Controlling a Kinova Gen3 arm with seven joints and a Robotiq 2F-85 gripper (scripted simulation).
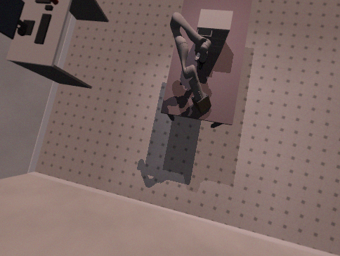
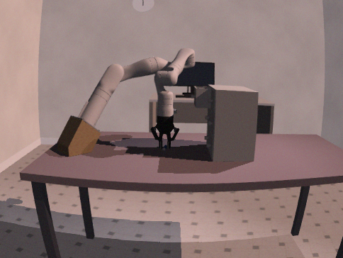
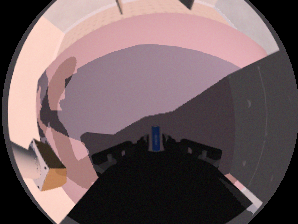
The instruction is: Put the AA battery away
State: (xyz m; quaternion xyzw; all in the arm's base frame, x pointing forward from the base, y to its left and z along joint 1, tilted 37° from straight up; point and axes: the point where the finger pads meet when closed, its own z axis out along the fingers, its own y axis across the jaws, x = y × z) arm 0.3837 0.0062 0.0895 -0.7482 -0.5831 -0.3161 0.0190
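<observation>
Right now the AA battery is 10 mm below my hand.
</observation>
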